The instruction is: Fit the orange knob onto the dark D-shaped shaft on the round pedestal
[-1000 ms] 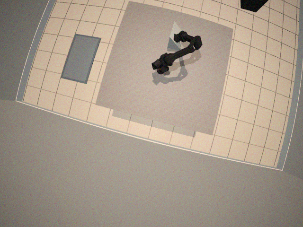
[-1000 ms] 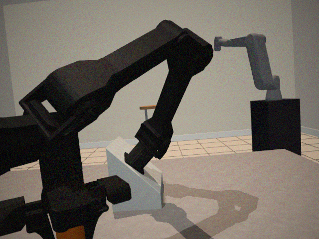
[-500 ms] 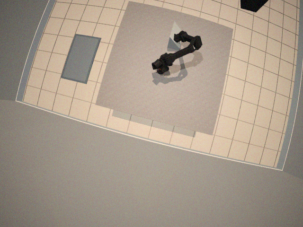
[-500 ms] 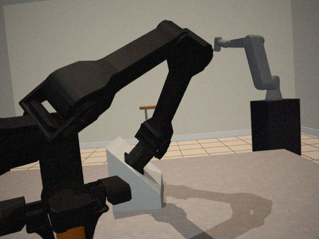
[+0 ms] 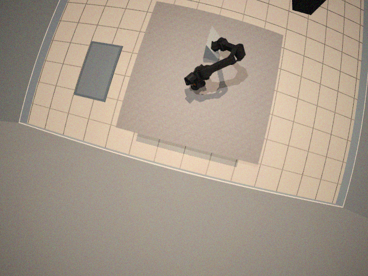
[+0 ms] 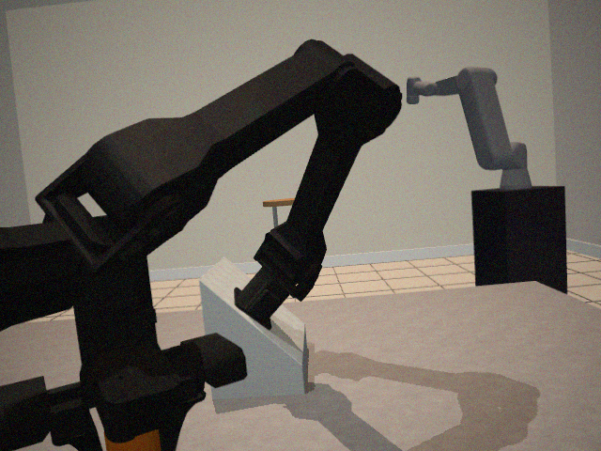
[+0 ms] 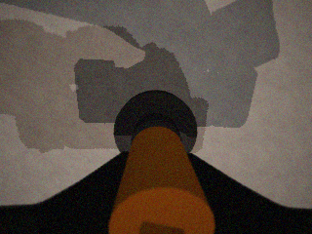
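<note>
Right now my gripper tip is 30 mm above the dark round pedestal. The rest, counted from my gripper tip: orange knob (20 mm above).
</note>
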